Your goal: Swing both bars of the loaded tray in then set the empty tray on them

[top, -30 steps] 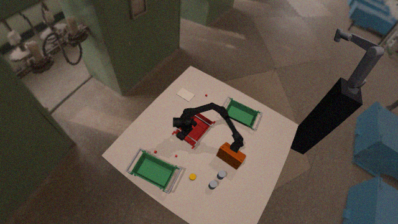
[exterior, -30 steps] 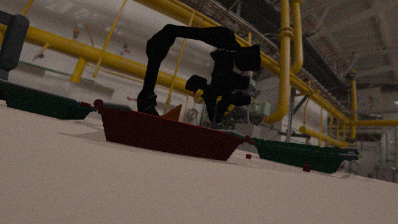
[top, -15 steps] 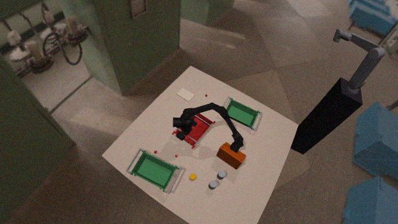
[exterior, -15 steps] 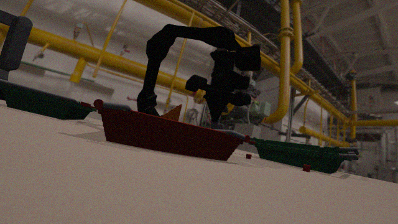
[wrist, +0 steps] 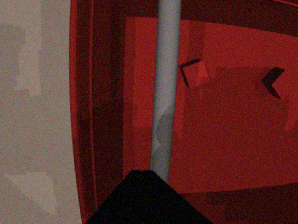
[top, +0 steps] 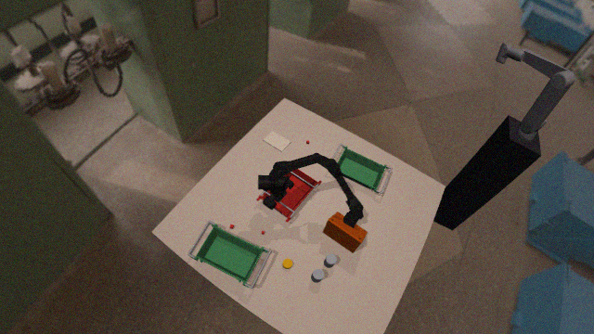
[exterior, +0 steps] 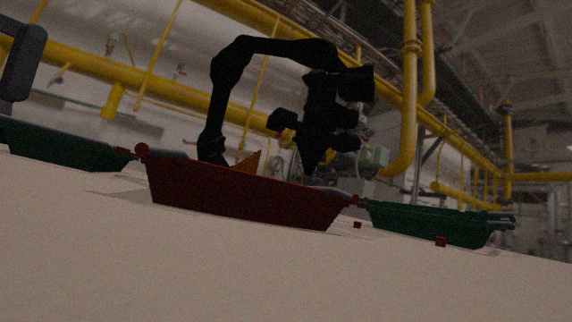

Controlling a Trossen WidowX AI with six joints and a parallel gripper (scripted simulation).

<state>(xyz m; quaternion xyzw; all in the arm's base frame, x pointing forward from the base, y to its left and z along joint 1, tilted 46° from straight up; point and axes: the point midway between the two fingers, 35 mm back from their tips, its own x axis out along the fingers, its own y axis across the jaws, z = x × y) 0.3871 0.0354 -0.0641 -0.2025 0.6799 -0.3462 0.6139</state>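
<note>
My gripper tip is now 310 mm past the green tray, 450 mm to the left of it and 40 mm above it. The rest, counted from my gripper tip: yellow disc 200 mm behind, 260 mm to the left, 80 mm below; white card 240 mm ahead, 410 mm to the right, 80 mm below.
</note>
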